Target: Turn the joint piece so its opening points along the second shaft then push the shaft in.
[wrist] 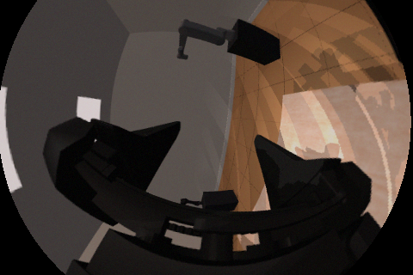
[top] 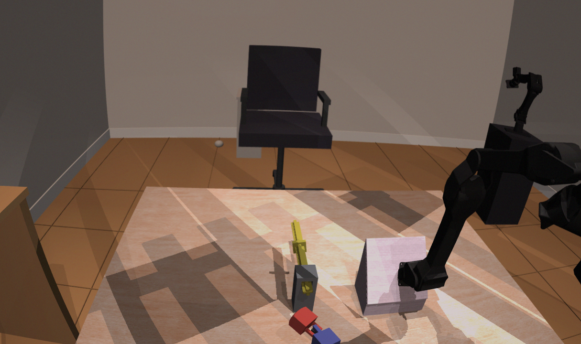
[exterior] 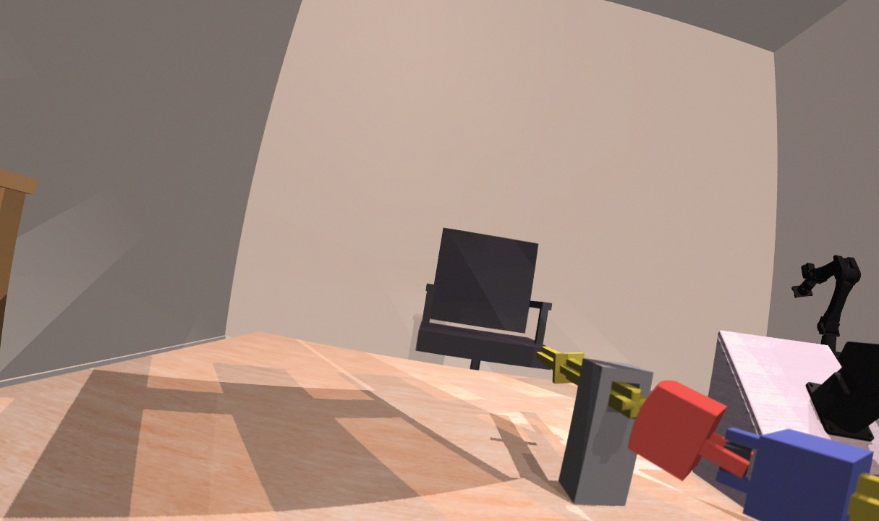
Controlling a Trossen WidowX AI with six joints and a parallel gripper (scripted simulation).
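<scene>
My gripper tip is 49 cm short of the red square joint piece, 38 cm above it and 25 cm to the left of it.
</scene>
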